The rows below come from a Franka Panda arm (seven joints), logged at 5 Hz.
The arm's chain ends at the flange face. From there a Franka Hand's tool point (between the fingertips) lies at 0.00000 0.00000 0.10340 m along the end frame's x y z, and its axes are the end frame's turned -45 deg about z.
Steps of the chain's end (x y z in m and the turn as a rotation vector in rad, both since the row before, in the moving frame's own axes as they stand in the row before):
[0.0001 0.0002 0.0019 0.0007 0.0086 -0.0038]
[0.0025 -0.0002 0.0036 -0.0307 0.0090 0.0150]
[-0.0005 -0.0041 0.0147 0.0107 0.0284 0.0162]
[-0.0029 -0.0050 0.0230 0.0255 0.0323 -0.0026]
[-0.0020 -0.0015 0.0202 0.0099 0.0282 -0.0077]
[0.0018 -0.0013 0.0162 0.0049 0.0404 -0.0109]
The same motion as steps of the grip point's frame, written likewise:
[0.0006 0.0008 0.0019 -0.0056 0.0066 -0.0038]
[0.0003 0.0045 0.0035 -0.0281 -0.0153 0.0150]
[0.0054 -0.0019 0.0147 -0.0125 0.0276 0.0162]
[0.0057 -0.0051 0.0229 -0.0048 0.0409 -0.0026]
[0.0024 -0.0011 0.0202 -0.0129 0.0269 -0.0077]
[0.0055 0.0029 0.0161 -0.0251 0.0320 -0.0109]

